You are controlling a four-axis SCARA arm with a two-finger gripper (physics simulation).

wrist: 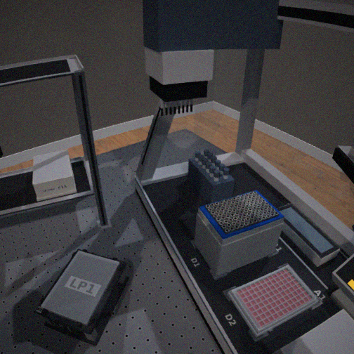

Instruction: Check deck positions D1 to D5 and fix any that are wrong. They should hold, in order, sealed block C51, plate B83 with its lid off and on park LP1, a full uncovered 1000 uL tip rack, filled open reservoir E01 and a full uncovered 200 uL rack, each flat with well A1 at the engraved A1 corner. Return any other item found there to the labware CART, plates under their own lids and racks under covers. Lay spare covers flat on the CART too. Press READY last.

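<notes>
A tall grey tip rack with a blue-edged top [242, 212] stands at deck position D1, uncovered, its tip openings showing. An uncovered plate with pink wells [275, 298] lies flat at D2, with an engraved A1 mark near its right corner. Park LP1 [47, 325] at the lower left bears a flat grey lid-like piece [92, 272]; the LP1 label shows on it. The white top of an item [325, 337] is cut off at the lower right. The labware cart [91, 150] is at the left. My gripper [165, 128] is open and empty, its fingers at the left and right edges of the view.
A white box [53, 175] with small unreadable print sits on the cart's lower shelf. A dark block with capped tubes [211, 175] stands behind D1. A bluish trough [310, 230] lies right of the deck. A multichannel head [177, 75] hangs above the back. A raised deck rim [170, 257] runs along the left.
</notes>
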